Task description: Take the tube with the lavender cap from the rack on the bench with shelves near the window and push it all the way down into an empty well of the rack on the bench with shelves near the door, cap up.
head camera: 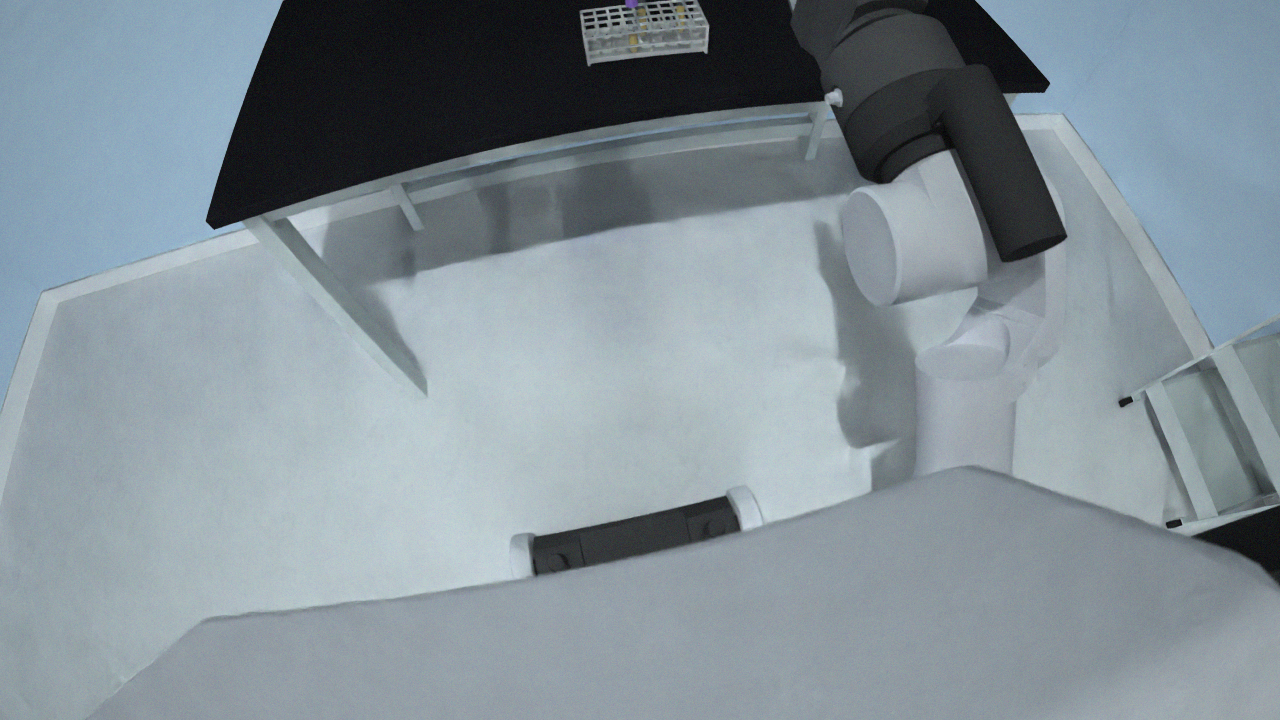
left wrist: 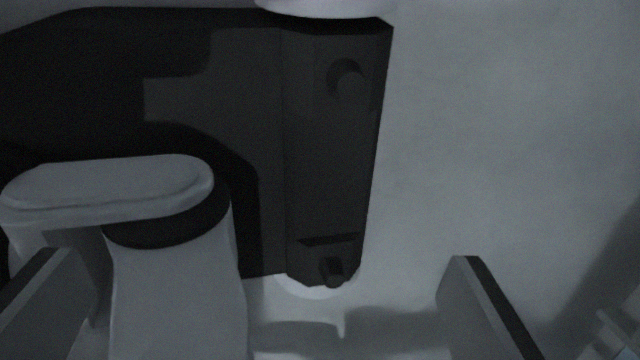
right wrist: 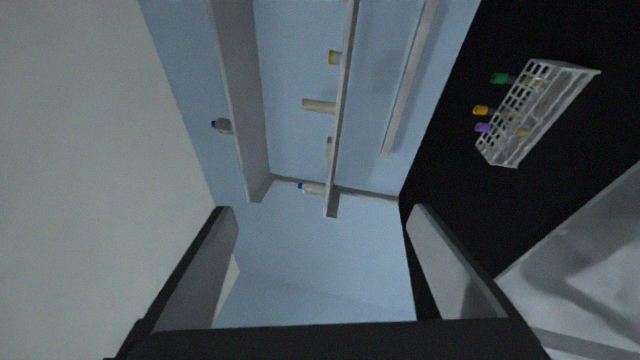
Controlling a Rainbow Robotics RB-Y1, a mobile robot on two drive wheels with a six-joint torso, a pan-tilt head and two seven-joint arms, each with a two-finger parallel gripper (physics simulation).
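Places are measured from the robot's base along level axes (x ahead, y right, z down), in centimetres.
Pixels of known places: left gripper, fingertip midpoint: (left wrist: 272, 272); right gripper, fingertip midpoint: (right wrist: 324, 216); robot's base, link origin: (head camera: 639, 555).
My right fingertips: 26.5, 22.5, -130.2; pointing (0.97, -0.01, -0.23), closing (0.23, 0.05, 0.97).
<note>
Ahead of a thing's pixels: the offset from my right fingertips to its top centre, as dx, dy, dz. "spot": to the spot under its first point. Level surfaces: height alone.
The lavender-capped tube {spot: +38.5, -6.2, +28.0} (head camera: 631, 3) (right wrist: 483, 127) stands in a clear rack {+42.5, -3.6, +33.1} (head camera: 646, 42) (right wrist: 531, 61) on a black bench top {dz +38.8} (head camera: 429, 98) (right wrist: 470, 210). In the right wrist view, a yellow-capped tube {spot: +42.7, -3.4, +27.4} (right wrist: 480, 110) and a green-capped tube {spot: +42.3, +3.0, +27.4} (right wrist: 499, 78) stand in the same rack. My right gripper (right wrist: 324, 216) is open and empty, with the rack beyond its fingers to the right of the picture; its fingers do not show in the head view. My left gripper (left wrist: 272, 272) is open and empty, away from the bench and above the floor by my base. A second rack does not show.
Wall shelves (right wrist: 245, 115) (right wrist: 342, 110) with bottles and jars hang beside the black bench in the right wrist view. A white frame (head camera: 1172, 447) stands at the right edge of the head view. My dark base (head camera: 635, 537) (left wrist: 325, 160) and white lower body (left wrist: 175, 300) show below.
</note>
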